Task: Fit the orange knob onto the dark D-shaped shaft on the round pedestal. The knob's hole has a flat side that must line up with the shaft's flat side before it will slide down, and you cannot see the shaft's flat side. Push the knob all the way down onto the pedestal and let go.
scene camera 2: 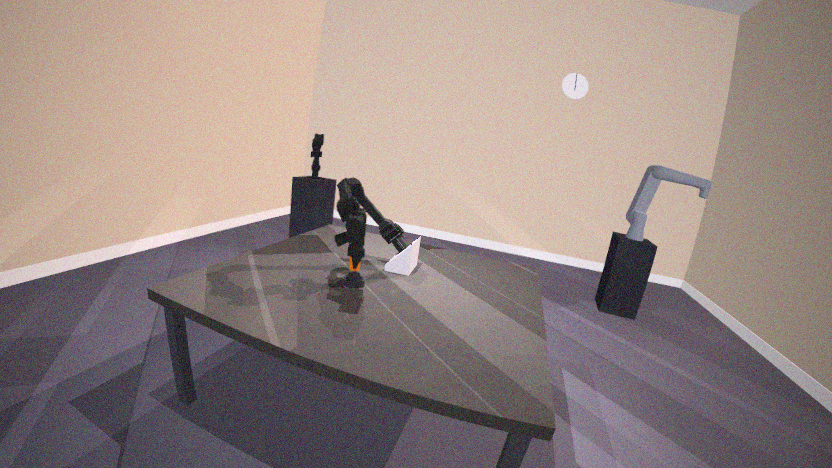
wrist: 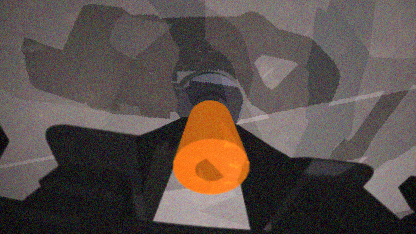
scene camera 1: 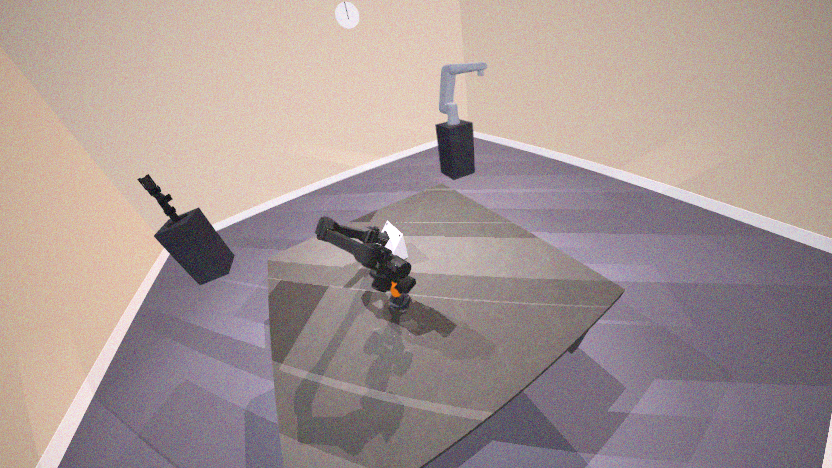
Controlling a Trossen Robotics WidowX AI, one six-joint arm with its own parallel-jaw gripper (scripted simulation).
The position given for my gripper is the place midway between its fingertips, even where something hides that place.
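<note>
There's an orange knob (wrist: 210, 159) and I'm holding it in my gripper (wrist: 210, 125). You'd also find a pedestal (wrist: 205, 86) here.
</note>
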